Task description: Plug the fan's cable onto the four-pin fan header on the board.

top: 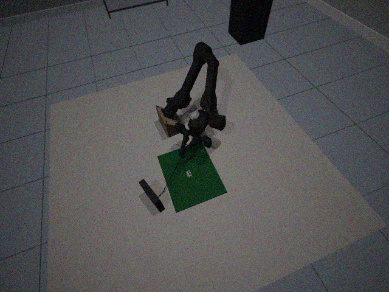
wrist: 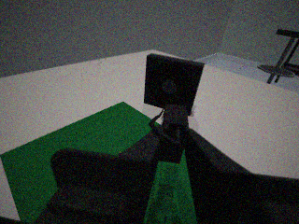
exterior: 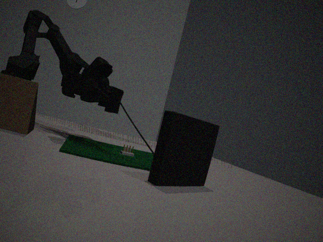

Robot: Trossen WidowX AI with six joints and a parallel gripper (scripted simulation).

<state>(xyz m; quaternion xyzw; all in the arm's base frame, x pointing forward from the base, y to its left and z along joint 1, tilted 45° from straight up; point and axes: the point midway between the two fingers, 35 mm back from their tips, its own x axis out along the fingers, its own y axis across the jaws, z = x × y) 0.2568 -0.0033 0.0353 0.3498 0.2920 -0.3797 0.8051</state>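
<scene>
Now: gripper tip 12 cm above the white four-pin fan header and 7 cm short of it. The rest, counted from my gripper tip: green board (14 cm below, 6 cm ahead); then black fan (18 cm to the right, 12 cm ahead, 6 cm below); then black plug (1 cm below).
</scene>
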